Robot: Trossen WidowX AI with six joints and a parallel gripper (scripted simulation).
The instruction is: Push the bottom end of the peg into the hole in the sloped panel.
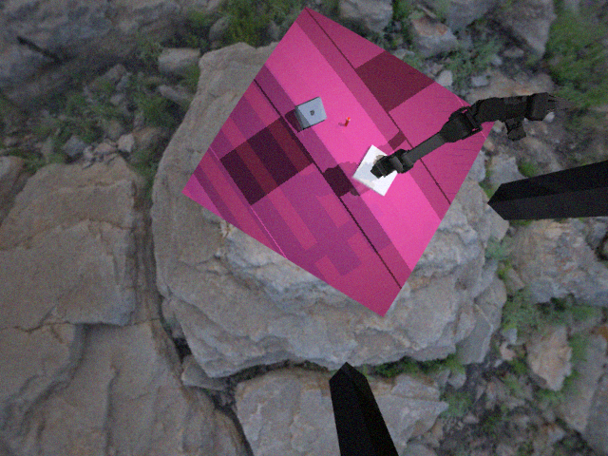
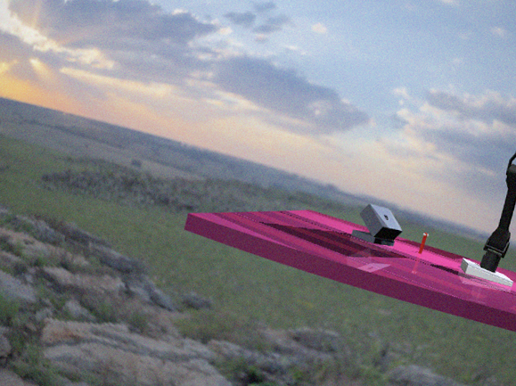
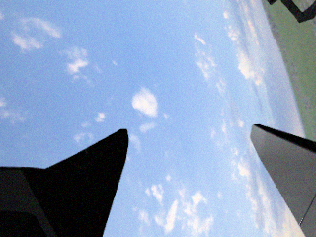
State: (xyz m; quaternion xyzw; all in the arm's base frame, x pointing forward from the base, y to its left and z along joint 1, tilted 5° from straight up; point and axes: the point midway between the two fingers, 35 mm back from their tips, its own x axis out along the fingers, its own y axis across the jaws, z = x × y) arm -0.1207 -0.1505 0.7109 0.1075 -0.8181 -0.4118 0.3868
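The red peg is 680 mm below my gripper tip, 490 mm ahead of it and 90 mm to the left of it. From my gripper tip the other things lie so: grey sloped panel: 670 mm below, 660 mm ahead, 190 mm to the left.
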